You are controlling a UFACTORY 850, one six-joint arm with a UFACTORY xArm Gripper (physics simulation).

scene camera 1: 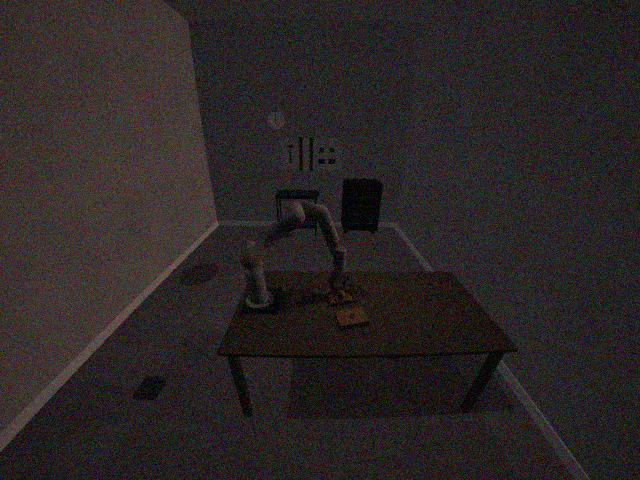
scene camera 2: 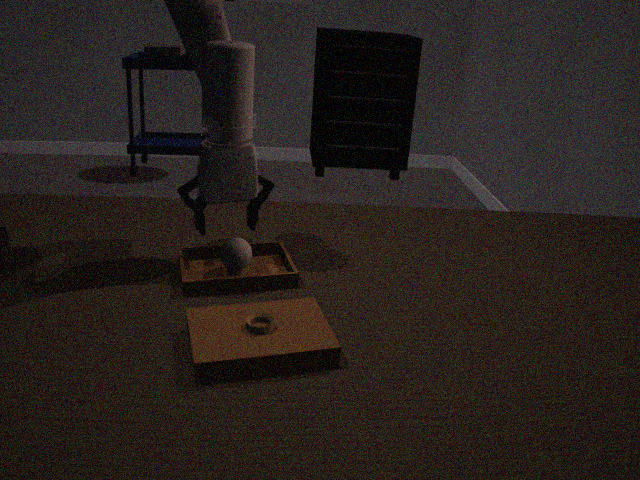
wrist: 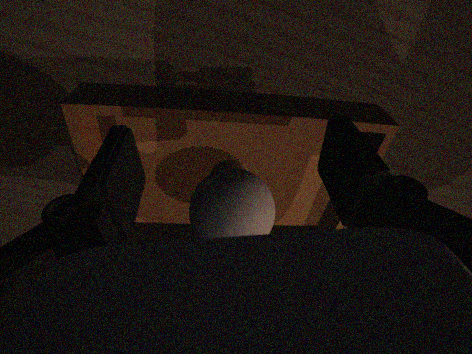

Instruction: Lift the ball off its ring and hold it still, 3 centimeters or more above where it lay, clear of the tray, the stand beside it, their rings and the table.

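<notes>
The pale ball (scene camera 2: 238, 253) (wrist: 237, 205) sits within the low walls of the orange-brown tray (scene camera 1: 334, 301) (scene camera 2: 240, 285) (wrist: 225, 100). Its ring under it cannot be made out. My gripper (scene camera 1: 338, 289) (scene camera 2: 226, 230) (wrist: 231, 147) is open and empty, with its fingertips above the ball's top in the second scene view. In the wrist view the ball shows low between the two fingers, apart from both, its bottom edge cut off by the dark gripper body. The stand (scene camera 1: 360, 321) (scene camera 2: 222, 343), a flat block, lies in front of the tray and bears an empty ring (scene camera 2: 257, 331).
The tray and stand are on the brown table (scene camera 1: 423, 325) (scene camera 2: 439, 335). The arm's base (scene camera 1: 258, 300) stands at the table's left. Behind the table are a dark drawer cabinet (scene camera 1: 361, 204) (scene camera 2: 364, 98) and a blue cart (scene camera 2: 160, 63). The light is dim and the pictures grainy.
</notes>
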